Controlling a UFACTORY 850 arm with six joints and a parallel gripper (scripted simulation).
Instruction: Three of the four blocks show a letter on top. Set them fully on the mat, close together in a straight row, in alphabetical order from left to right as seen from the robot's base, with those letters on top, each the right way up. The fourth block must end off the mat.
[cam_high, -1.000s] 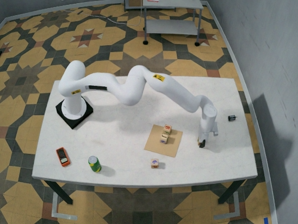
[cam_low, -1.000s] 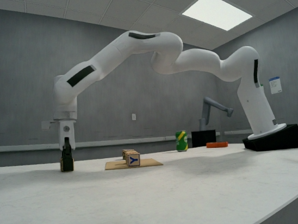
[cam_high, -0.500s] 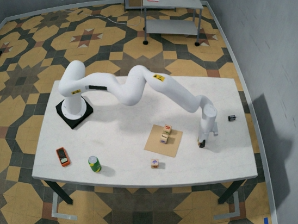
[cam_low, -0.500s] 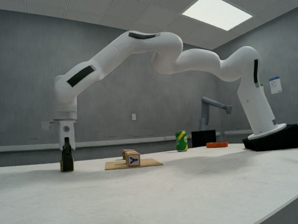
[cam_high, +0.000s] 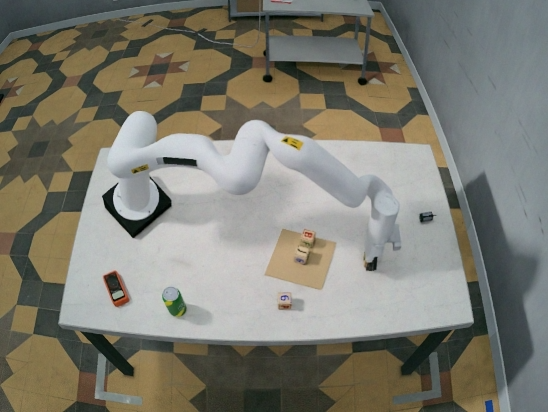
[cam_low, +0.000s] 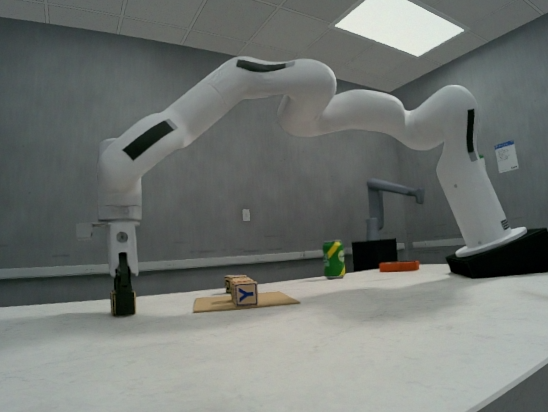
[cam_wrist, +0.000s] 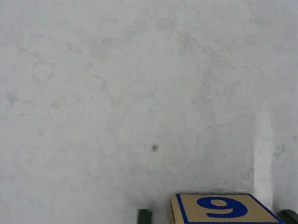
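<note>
Right now the Q block is right at my hand. Also, from my hand: tan mat (24 cm behind, 5 cm to the left, 2 cm below); small black object (29 cm ahead, 15 cm to the left); J block (24 cm behind, 5 cm to the left, 1 cm above).
</note>
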